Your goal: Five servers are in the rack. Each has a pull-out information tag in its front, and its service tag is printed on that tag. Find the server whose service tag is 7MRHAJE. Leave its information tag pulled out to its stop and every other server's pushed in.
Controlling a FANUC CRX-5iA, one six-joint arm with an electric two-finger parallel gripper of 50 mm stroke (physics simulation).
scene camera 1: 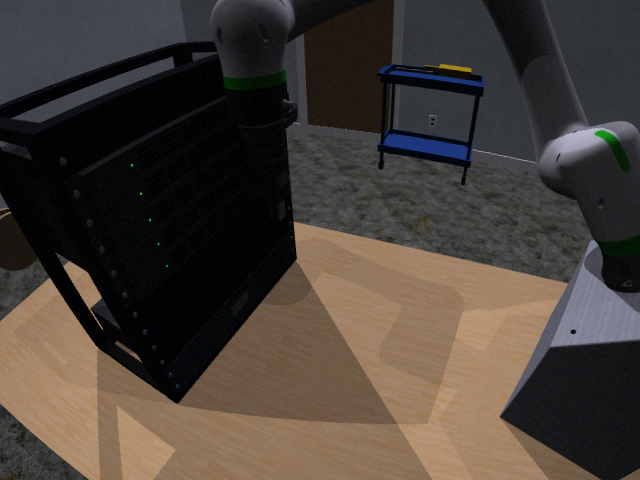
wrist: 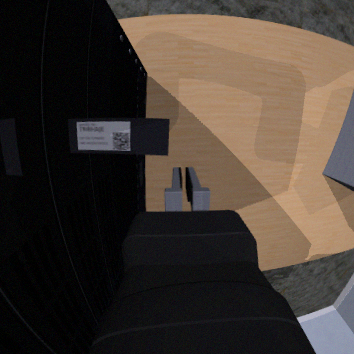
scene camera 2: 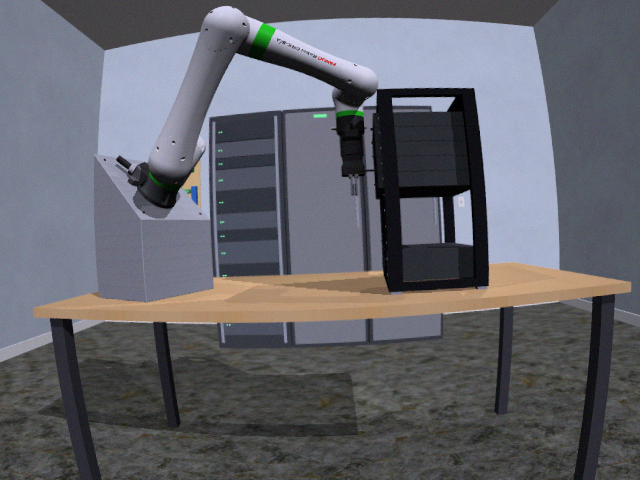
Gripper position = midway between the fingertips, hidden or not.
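My gripper (scene camera 2: 354,194) is visible, also in the wrist view (wrist: 182,176). A black rack (scene camera 1: 142,187) appears too, with further sightings of the rack in scene camera 2 (scene camera 2: 417,154) and the wrist view (wrist: 72,210).
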